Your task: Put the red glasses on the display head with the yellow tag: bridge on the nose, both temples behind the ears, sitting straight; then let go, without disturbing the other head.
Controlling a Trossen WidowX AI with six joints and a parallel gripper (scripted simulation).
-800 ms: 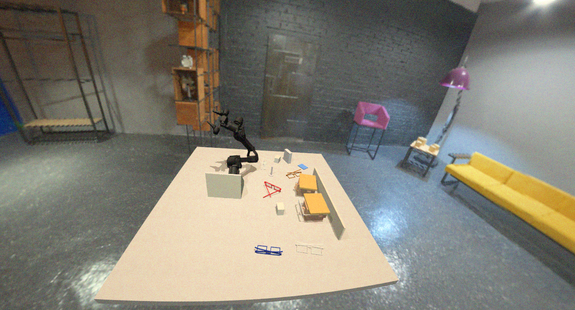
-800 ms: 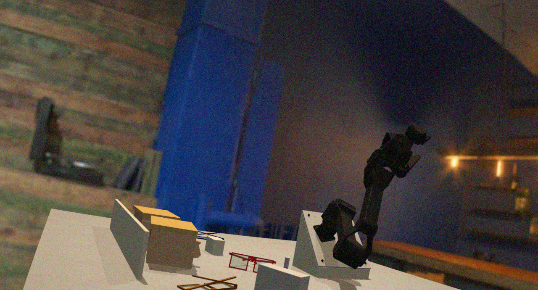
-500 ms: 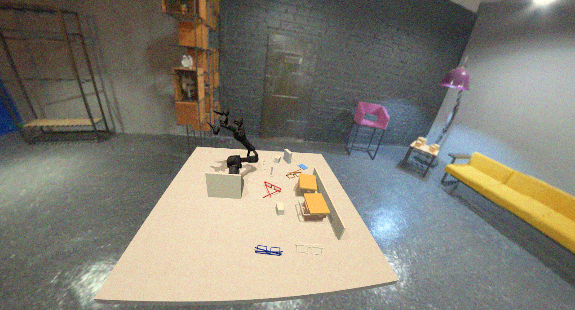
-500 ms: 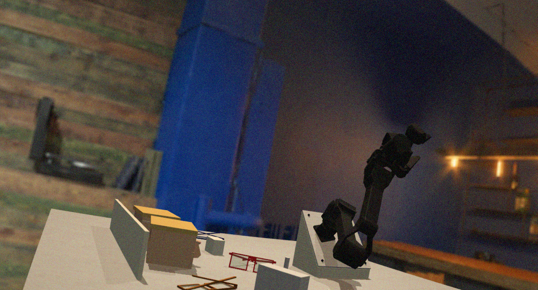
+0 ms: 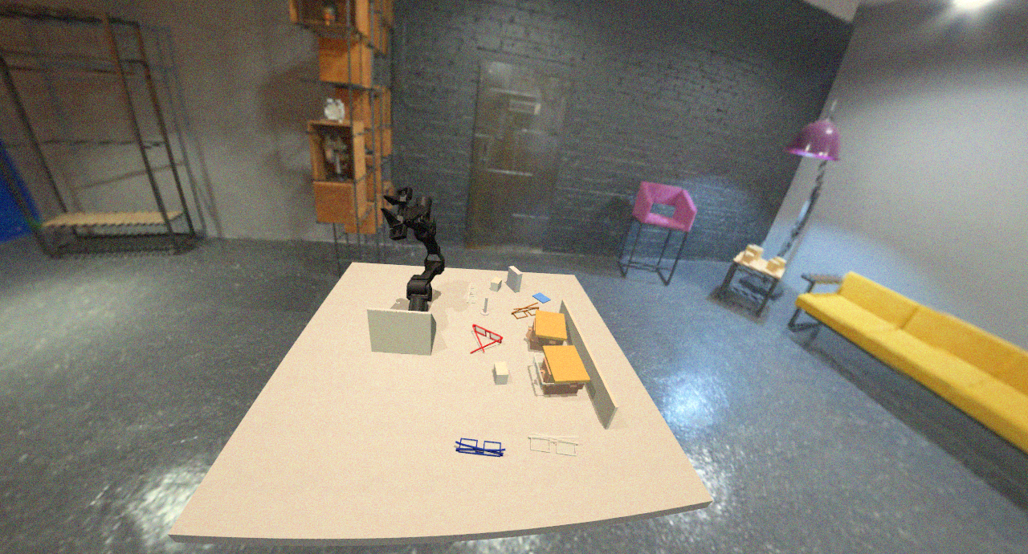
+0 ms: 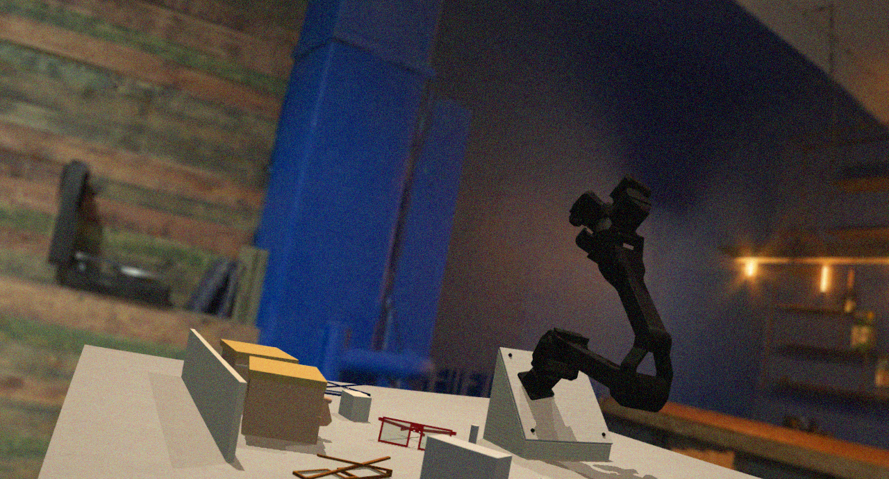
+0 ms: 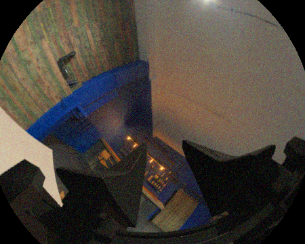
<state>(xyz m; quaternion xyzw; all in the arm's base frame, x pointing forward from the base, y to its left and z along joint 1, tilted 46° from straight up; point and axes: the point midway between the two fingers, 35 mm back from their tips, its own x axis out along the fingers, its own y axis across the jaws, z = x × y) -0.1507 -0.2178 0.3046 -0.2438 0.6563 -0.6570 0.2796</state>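
The red glasses is 520 mm below my gripper tip, 360 mm ahead of it and 80 mm to the right of it. The rest, counted from my gripper tip: long grey wall: 710 mm ahead, 490 mm below, 220 mm to the right; blue tag: 720 mm ahead, 540 mm below, 250 mm to the left.
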